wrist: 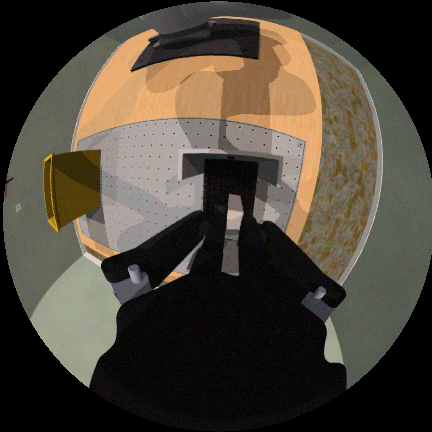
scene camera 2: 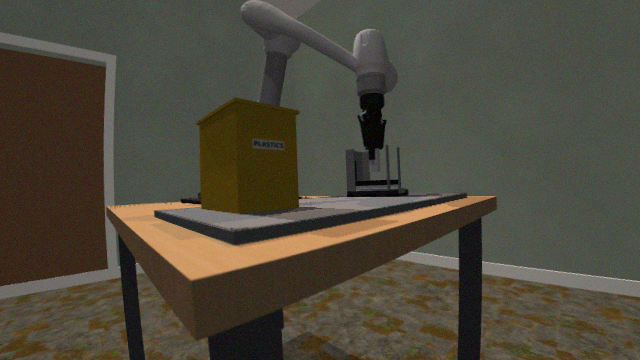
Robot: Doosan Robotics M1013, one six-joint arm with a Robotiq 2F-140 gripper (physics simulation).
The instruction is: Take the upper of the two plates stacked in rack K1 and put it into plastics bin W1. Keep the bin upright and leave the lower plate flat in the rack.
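Places are measured from the arm's base along level axes (x left, y back, z up), in metres.
Pixels of known places: gripper, fingertip midpoint: point(wrist: 232, 204) point(scene camera 2: 374, 171).
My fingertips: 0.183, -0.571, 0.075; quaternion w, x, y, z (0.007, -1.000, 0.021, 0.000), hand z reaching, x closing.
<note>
Behind a point stands the place of what it marks, as x, y, z.
Rack K1 point(scene camera 2: 350, 172) {0.127, -0.519, 0.075} point(wrist: 271, 171) {0.218, -0.517, 0.124} has grey walls and thin posts and stands upright at the far right of the board. A black gridded plate point(scene camera 2: 377, 183) {0.135, -0.606, 0.038} point(wrist: 231, 177) {0.178, -0.536, 0.047} lies flat and low inside it; I cannot tell the two stacked plates apart. My gripper point(scene camera 2: 374, 164) {0.183, -0.571, 0.075} point(wrist: 232, 204) {0.183, -0.571, 0.075} points down with its light pads together, shut and empty. Its tips are between the rack's upper parts, above the plate, and hide part of it in the wrist view. The yellow plastics bin W1 point(scene camera 2: 267, 175) {-0.259, -0.625, 0.059} point(wrist: 77, 185) {-0.189, -0.548, 0.085} stands upright, apart from the rack.
The grey perforated board point(scene camera 2: 345, 209) {-0.189, -0.731, 0.000} point(wrist: 135, 155) {-0.036, -0.497, 0.000} lies on the wooden table point(scene camera 2: 300, 282) {-0.385, -0.832, -0.036} point(wrist: 200, 102) {0.101, -0.379, -0.013}, under the bin and rack. The dark arm base plate point(wrist: 225, 45) {0.138, -0.152, -0.003} is at the table's rear. The bin's high walls stand to the rack's left.
</note>
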